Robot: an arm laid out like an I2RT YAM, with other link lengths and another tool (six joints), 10 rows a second.
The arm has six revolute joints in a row. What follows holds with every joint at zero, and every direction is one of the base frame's.
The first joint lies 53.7 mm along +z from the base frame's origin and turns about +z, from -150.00 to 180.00 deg.
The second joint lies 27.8 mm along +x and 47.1 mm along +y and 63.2 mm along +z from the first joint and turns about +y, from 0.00 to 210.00 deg.
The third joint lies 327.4 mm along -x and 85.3 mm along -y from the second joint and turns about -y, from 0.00 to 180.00 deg.
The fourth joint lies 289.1 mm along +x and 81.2 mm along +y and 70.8 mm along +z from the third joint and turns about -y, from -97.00 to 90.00 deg.
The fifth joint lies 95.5 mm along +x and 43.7 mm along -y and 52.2 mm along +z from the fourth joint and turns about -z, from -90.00 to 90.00 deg.
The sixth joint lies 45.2 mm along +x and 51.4 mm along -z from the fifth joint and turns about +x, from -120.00 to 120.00 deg.
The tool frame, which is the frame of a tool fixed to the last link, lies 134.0 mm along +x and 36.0 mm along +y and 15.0 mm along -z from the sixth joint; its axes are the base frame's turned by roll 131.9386, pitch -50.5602 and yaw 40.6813 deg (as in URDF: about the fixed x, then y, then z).
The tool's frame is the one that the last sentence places.
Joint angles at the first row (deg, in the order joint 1, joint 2, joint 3, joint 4, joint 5, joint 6):
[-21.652 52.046 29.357 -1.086 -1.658 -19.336]
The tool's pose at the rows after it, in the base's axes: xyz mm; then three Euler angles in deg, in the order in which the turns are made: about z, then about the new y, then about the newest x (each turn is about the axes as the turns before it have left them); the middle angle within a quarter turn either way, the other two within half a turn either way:
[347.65 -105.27 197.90 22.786 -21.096 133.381]
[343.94 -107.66 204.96 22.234 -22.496 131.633]
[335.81 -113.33 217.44 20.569 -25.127 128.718]
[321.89 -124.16 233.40 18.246 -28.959 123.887]
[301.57 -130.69 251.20 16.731 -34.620 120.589]
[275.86 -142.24 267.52 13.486 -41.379 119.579]
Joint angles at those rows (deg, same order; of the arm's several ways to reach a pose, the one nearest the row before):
[-21.624 51.705 29.032 -0.168 -0.639 -19.442]
[-21.625 49.762 28.068 0.989 0.545 -19.174]
[-21.627 46.190 26.384 2.818 3.282 -18.403]
[-21.947 41.129 23.434 6.395 7.526 -18.070]
[-23.832 34.280 20.456 8.411 8.657 -16.341]
[-28.674 27.145 18.123 8.669 7.491 -12.490]

